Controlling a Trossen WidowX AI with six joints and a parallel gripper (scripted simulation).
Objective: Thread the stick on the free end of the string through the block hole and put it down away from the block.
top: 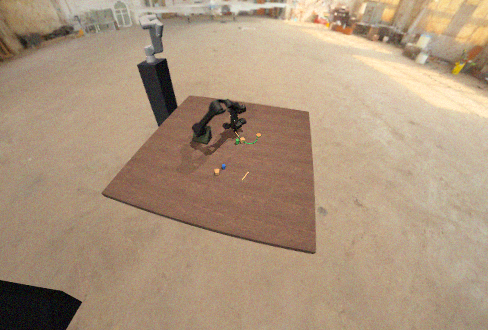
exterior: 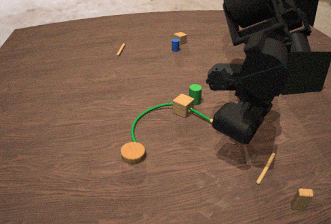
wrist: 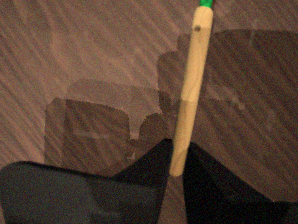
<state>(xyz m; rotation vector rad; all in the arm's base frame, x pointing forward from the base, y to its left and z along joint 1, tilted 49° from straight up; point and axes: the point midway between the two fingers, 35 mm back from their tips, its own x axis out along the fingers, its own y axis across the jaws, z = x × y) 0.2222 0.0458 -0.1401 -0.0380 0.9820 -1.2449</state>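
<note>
Now: gripper tip 30 mm short of the thin wooden stick, 30 mm to the left of it and 10 mm below it. The rest, counted from my gripper tip: blue cylinder: 20 mm ahead, 380 mm to the right, 20 mm above; round wooden button: 190 mm ahead, 10 mm above; green cylinder: 50 mm ahead, 120 mm to the right, 20 mm above.
</note>
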